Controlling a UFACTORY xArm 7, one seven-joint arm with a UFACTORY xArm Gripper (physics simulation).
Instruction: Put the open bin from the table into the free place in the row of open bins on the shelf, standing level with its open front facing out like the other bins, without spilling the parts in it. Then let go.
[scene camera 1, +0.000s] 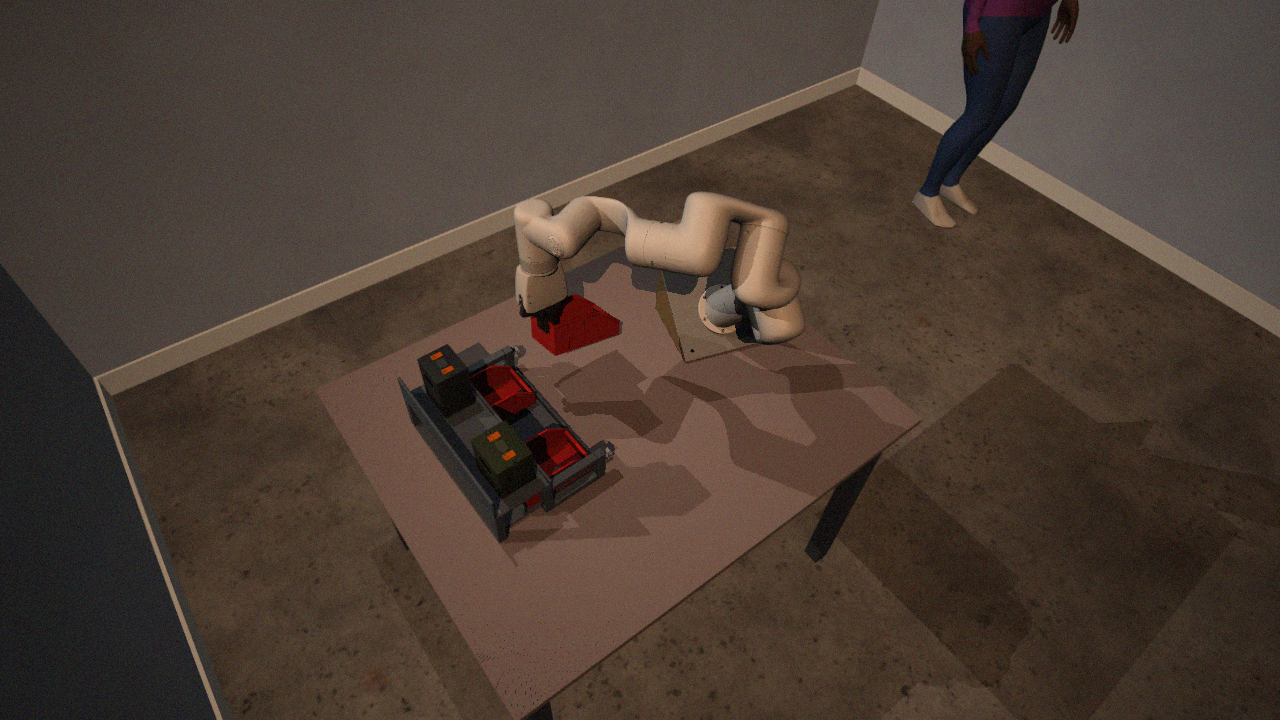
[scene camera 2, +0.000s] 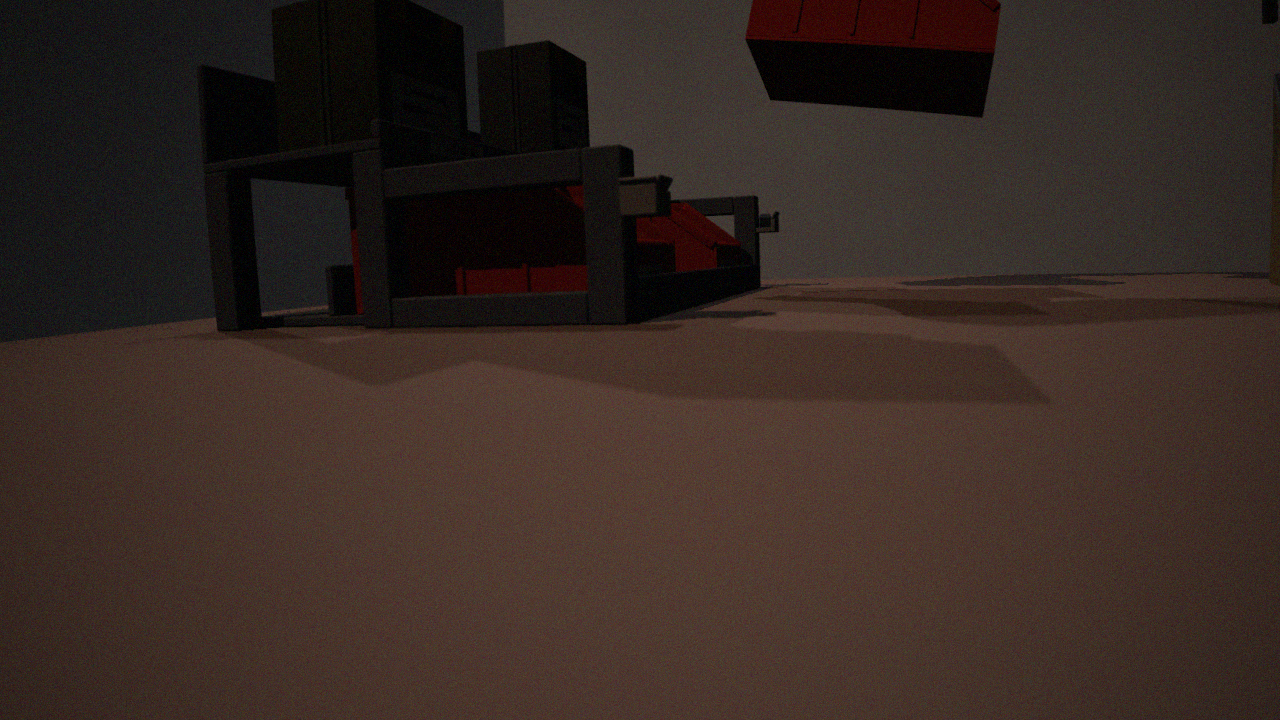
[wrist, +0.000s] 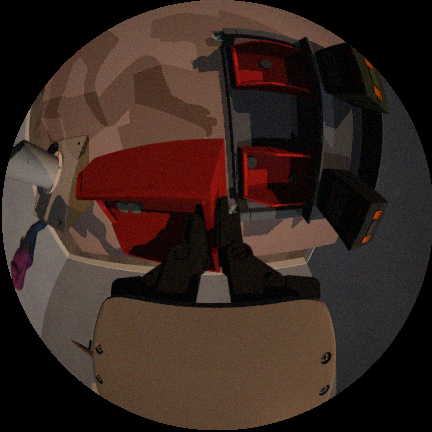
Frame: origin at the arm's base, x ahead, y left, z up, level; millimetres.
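Seen in the pictures: gripper, fingertip midpoint: (scene camera 1: 546, 328) (scene camera 2: 771, 5) (wrist: 213, 211); arm's base, origin of the base link: (scene camera 1: 721, 309) (wrist: 52, 172).
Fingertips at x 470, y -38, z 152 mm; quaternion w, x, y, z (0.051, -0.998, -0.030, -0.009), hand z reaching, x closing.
Offsets run from my fingertips to a thing's top centre. "spot": to the spot under its first point. Level surfaces: height alone.
My gripper (scene camera 1: 548, 322) (wrist: 213, 211) is shut on the back wall of the red open bin (scene camera 1: 581, 325) (scene camera 2: 872, 58) (wrist: 150, 172). The bin hangs in the air, slightly tilted, beside the shelf's front; its underside shows in scene camera 2. Grey round parts @[spot: dx -119, dy -37, dz -69 mm] (wrist: 129, 206) lie inside it. The gripper does not show in scene camera 2. The dark grey shelf (scene camera 1: 452, 461) (scene camera 2: 606, 246) (wrist: 315, 125) holds two red bins, one @[dx +138, dy -27, dz -142 mm] (scene camera 1: 508, 391) @[dx +114, dy +195, dz -142 mm] (wrist: 249, 67) at one end and another (scene camera 1: 562, 454) (wrist: 257, 182) at the other in the wrist view, with a free place between them.
Two dark boxes with orange marks, one (scene camera 1: 444, 380) (wrist: 350, 77) and another (scene camera 1: 503, 461) (wrist: 347, 207), stand on the shelf's upper rear. Small light brackets @[spot: dx -6, dy +249, dz -156 mm] (scene camera 1: 608, 450) (scene camera 2: 644, 197) stick out at its front corners. The arm's base plate is on the table @[dz -223 mm] (scene camera 1: 644, 608). A person (scene camera 1: 993, 98) stands beyond.
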